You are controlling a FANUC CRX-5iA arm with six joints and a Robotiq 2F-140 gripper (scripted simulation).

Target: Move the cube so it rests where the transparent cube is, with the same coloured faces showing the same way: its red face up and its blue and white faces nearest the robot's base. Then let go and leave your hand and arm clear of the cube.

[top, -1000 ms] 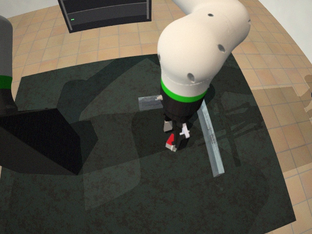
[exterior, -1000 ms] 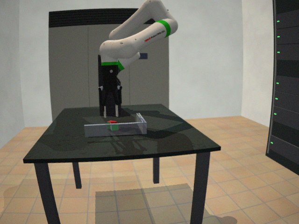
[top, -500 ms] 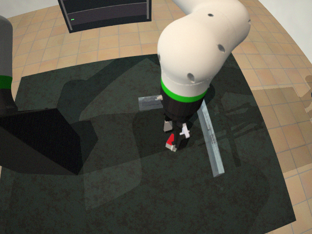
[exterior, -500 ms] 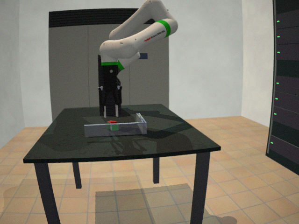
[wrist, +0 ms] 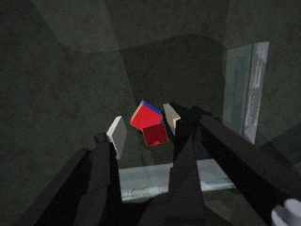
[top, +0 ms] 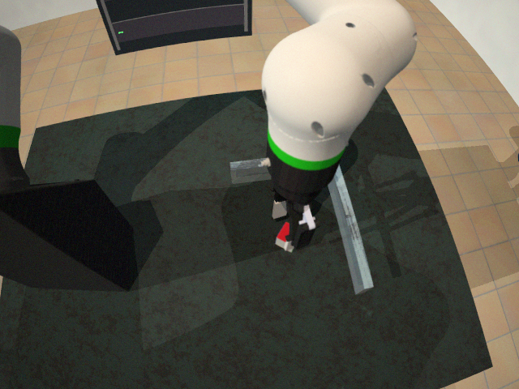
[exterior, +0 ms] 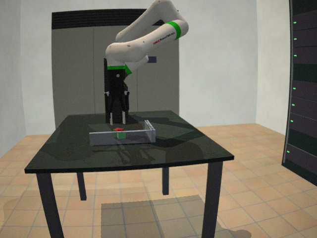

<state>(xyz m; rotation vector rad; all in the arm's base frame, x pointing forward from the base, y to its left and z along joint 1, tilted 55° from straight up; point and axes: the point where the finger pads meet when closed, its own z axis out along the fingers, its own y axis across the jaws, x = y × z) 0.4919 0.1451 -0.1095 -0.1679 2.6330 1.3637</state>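
The transparent cube is 70 mm below my hand and 10 mm ahead of it. Also, from my hand: long wall: 140 mm ahead, 50 mm below, 20 mm to the left.
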